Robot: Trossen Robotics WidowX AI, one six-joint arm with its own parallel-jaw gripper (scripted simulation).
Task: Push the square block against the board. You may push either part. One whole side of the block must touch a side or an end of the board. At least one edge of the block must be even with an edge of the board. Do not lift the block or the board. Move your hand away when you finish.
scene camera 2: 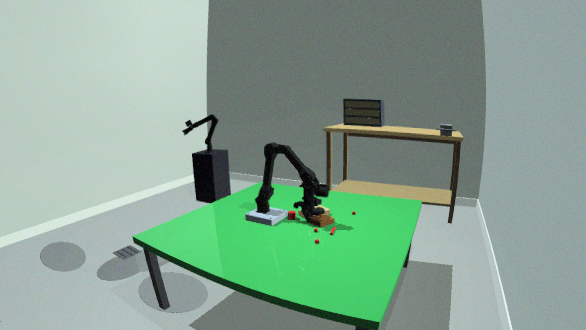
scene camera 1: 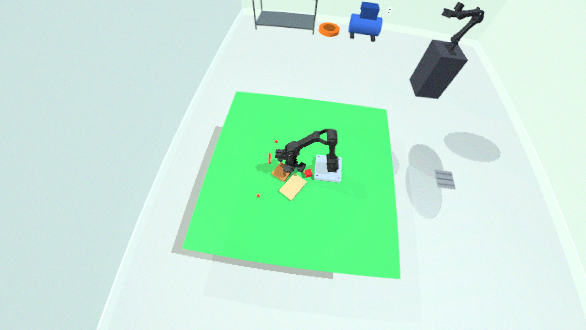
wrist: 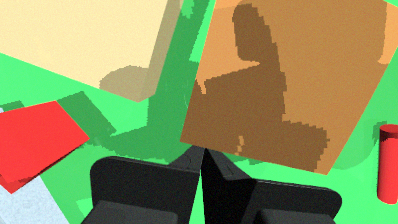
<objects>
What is my gripper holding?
Nothing.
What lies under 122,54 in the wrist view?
A board.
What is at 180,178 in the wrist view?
My gripper.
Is my gripper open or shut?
Shut.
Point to a square block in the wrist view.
At 289,90
</objects>
